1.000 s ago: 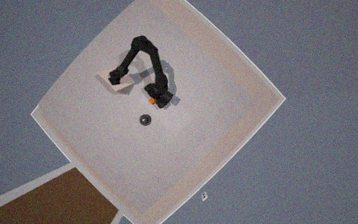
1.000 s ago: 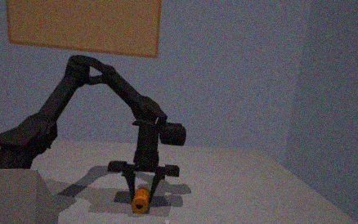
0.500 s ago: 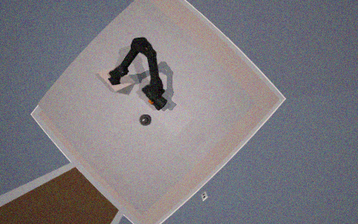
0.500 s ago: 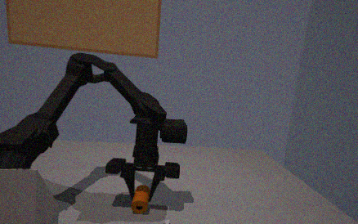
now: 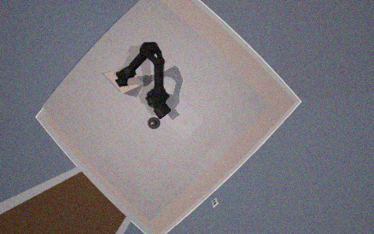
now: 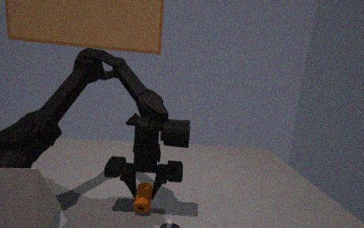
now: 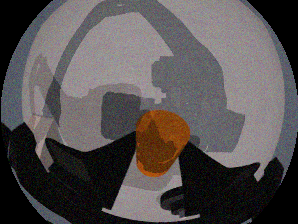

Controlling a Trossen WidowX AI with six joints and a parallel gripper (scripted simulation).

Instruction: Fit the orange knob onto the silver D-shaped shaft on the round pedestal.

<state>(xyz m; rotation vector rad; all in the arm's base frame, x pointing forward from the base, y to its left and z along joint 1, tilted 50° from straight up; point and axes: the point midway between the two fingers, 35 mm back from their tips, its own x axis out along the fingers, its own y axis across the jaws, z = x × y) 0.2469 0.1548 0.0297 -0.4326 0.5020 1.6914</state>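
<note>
The dark round pedestal is 8 cm ahead of my gripper tip, 14 cm to the right of it and 1 cm above it. Round my gripper tip: orange knob 1 cm above.
</note>
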